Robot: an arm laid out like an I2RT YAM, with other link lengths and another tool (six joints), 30 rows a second.
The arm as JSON. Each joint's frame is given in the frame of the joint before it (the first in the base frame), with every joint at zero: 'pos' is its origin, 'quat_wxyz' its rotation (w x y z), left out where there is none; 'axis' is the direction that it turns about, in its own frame. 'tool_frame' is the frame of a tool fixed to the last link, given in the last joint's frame.
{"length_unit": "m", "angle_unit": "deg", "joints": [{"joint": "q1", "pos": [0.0, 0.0, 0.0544], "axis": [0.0, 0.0, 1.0]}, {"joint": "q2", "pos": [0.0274, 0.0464, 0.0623], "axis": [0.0, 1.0, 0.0]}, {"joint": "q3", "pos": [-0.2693, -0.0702, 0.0], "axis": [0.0, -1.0, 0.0]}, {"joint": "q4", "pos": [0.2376, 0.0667, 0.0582], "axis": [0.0, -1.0, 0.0]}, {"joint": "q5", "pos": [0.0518, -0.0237, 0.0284], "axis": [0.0, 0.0, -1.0]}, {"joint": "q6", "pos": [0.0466, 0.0, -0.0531], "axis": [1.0, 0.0, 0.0]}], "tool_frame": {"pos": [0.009, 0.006, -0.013], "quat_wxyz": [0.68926, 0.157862, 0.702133, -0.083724]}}
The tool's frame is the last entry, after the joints.
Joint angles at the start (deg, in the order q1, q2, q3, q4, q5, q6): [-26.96, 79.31, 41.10, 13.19, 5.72, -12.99]
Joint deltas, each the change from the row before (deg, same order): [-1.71, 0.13, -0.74, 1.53, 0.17, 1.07]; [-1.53, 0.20, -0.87, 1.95, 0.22, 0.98]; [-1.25, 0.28, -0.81, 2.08, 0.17, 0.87]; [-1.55, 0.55, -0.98, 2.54, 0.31, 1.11]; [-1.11, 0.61, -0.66, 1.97, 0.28, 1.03]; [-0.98, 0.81, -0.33, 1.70, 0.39, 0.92]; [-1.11, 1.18, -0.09, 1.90, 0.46, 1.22]
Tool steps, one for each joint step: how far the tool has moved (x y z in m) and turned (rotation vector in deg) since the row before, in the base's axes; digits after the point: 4 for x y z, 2 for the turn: [-0.0034, -0.0076, -0.0023, 0.43, -1.10, -2.31]; [-0.0031, -0.0068, -0.0026, 0.22, -1.25, -2.13]; [-0.0023, -0.0057, -0.0024, 0.07, -1.30, -1.74]; [-0.0030, -0.0072, -0.0038, 0.16, -1.44, -2.25]; [-0.0019, -0.0054, -0.0031, 0.26, -1.16, -1.74]; [-0.0010, -0.0055, -0.0027, 0.21, -0.96, -1.67]; [-0.0003, -0.0069, -0.0028, 0.34, -1.21, -1.95]
